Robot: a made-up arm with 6 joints.
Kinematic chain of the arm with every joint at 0, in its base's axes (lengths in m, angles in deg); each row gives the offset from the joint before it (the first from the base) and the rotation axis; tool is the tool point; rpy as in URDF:
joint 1: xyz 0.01 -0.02 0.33 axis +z
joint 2: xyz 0 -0.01 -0.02 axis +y
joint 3: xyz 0.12 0 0.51 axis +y
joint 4: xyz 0.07 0 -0.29 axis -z
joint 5: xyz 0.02 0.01 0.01 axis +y
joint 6: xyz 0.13 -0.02 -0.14 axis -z
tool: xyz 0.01 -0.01 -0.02 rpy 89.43 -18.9 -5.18
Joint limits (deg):
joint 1: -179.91..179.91
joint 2: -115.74..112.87
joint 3: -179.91..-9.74
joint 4: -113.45..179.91
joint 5: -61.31..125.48
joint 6: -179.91..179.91
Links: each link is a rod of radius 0.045 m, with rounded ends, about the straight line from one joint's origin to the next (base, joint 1, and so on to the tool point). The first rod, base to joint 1, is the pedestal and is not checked.
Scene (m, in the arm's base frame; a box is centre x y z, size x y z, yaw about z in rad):
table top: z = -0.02
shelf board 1: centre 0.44 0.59 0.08 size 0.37 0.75 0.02 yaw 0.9
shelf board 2: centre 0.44 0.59 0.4 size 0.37 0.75 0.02 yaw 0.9
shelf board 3: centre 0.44 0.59 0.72 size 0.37 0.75 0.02 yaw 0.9
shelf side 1: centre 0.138 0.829 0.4 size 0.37 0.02 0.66 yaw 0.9
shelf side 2: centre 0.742 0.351 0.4 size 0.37 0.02 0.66 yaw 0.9
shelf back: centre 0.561 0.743 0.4 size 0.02 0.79 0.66 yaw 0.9
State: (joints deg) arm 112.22 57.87 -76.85 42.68 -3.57 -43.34
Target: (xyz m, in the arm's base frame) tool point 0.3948 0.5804 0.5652
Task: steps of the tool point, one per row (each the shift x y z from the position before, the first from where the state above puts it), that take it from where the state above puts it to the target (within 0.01 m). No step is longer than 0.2 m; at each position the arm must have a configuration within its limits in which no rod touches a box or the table.
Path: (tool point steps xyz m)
1: -0.0215 -0.0755 0.0005
2: -0.0125 -0.0844 0.0059
3: -0.0031 -0.0904 0.0124
4: 0.1140 0.0225 0.1219
5: 0.1211 -0.0233 0.1123
6: 0.1113 -0.0678 0.0980
7: 0.0864 -0.1047 0.0798
8: 0.0447 0.0847 0.0119
9: 0.0584 0.0735 -0.0002
10: 0.0692 0.0590 -0.0117

